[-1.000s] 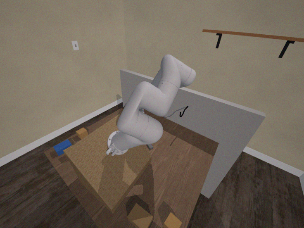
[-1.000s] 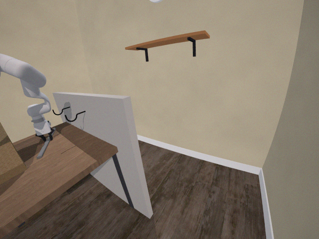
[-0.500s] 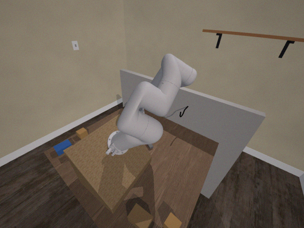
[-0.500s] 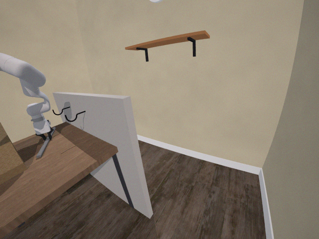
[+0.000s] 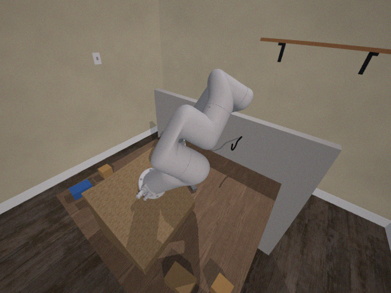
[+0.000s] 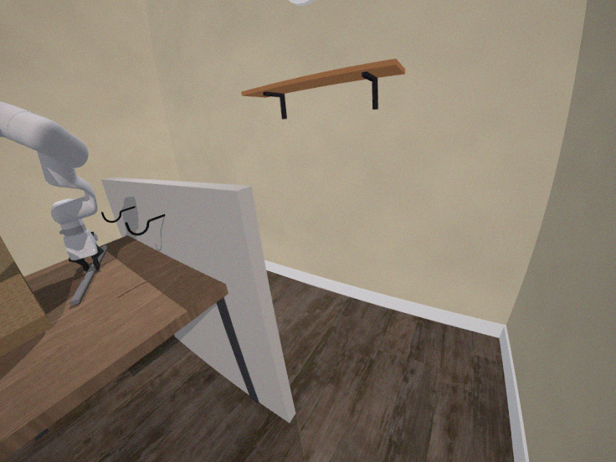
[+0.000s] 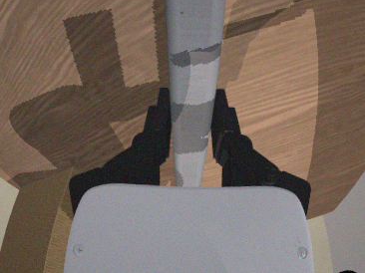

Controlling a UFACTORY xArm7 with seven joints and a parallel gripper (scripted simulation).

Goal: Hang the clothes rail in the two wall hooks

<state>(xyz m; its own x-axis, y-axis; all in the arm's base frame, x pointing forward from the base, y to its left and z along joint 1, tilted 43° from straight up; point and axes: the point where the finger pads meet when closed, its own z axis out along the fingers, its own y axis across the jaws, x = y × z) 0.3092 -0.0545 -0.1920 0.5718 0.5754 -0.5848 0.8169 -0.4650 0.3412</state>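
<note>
The grey clothes rail is 1 cm below my hand. From my hand the other things lie so: white wall panel 25 cm ahead, 18 cm to the right, 24 cm below.
</note>
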